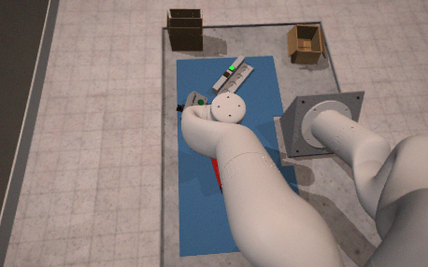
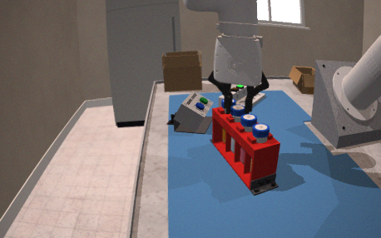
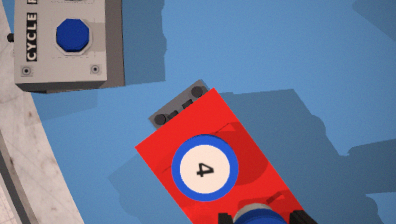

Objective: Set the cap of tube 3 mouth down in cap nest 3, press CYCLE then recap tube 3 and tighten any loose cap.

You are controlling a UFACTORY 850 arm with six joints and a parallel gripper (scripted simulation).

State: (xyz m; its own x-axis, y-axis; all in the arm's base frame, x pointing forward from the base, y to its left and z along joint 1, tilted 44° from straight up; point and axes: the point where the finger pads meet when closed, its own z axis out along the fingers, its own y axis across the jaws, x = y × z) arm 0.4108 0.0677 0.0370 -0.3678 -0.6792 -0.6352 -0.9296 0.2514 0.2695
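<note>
My hand is 1 cm above the blue cap. Also, from my hand: blue key (8 cm ahead, 17 cm to the right, 6 cm below); grey key housing (8 cm ahead, 19 cm to the right, 8 cm below); cap marked 4 (1 cm ahead, 5 cm to the right, 2 cm below).
</note>
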